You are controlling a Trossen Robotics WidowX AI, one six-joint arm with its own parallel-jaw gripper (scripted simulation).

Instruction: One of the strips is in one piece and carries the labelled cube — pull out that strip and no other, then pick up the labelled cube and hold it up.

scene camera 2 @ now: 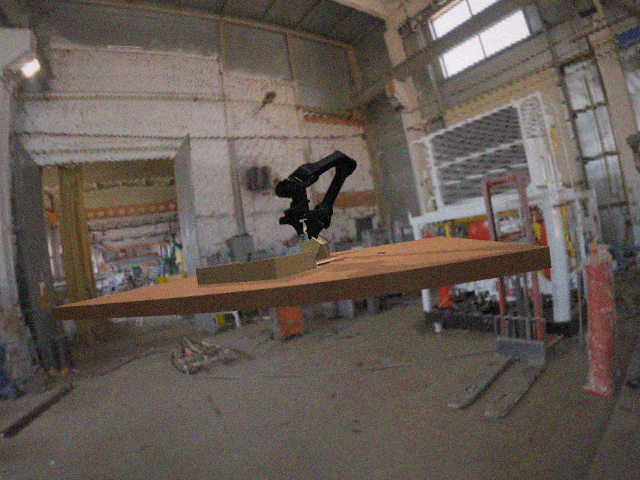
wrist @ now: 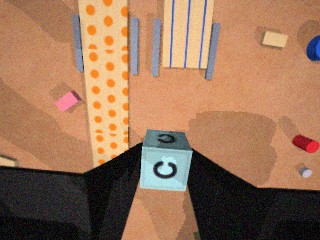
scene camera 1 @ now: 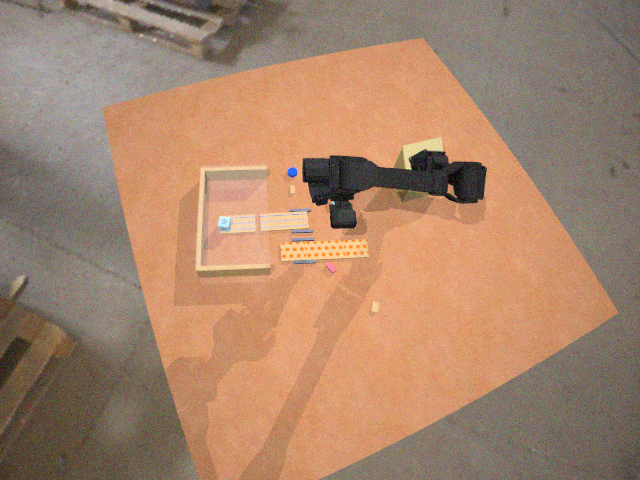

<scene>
gripper: scene camera 2 306, 239; wrist; scene camera 1
same spot on gripper: (wrist: 101, 196) = (scene camera 1: 333, 205)
same spot on wooden frame: (scene camera 2: 277, 265) = (scene camera 1: 201, 272)
</scene>
